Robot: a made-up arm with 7 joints. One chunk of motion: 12 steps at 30 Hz.
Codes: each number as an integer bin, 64 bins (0 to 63) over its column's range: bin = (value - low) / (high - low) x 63, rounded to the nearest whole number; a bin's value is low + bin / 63 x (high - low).
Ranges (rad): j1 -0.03..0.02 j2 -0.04..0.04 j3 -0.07..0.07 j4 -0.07..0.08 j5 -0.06..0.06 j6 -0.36..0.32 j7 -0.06..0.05
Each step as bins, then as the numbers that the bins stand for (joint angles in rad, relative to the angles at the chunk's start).
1 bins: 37 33 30 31 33 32 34
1 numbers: -0.0006 0.0019 -0.0033 0.0038 0.0029 -0.0146 -0.0006
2 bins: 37 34 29 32 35 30 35
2 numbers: -0.0006 0.0032 -0.0056 0.0062 0.0067 -0.0362 0.0011
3 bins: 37 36 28 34 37 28 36
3 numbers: -0.0006 0.0057 -0.0078 0.0110 0.0105 -0.0578 0.0029
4 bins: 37 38 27 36 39 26 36
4 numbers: -0.0006 0.0083 -0.0100 0.0157 0.0143 -0.0794 0.0029
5 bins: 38 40 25 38 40 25 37
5 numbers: 0.0002 0.0108 -0.0144 0.0205 0.0162 -0.0902 0.0046
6 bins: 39 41 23 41 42 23 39
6 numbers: 0.0010 0.0121 -0.0189 0.0276 0.0200 -0.1117 0.0081
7 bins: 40 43 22 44 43 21 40
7 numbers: 0.0017 0.0146 -0.0211 0.0348 0.0219 -0.1333 0.0098
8 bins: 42 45 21 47 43 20 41
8 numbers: 0.0033 0.0171 -0.0233 0.0419 0.0219 -0.1441 0.0116
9 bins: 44 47 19 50 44 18 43
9 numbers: 0.0049 0.0197 -0.0278 0.0490 0.0238 -0.1657 0.0151
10 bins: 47 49 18 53 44 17 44
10 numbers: 0.0073 0.0222 -0.0300 0.0562 0.0238 -0.1765 0.0168
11 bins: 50 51 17 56 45 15 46
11 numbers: 0.0097 0.0248 -0.0322 0.0633 0.0257 -0.1981 0.0203
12 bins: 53 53 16 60 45 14 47
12 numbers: 0.0121 0.0273 -0.0344 0.0729 0.0257 -0.2089 0.0221
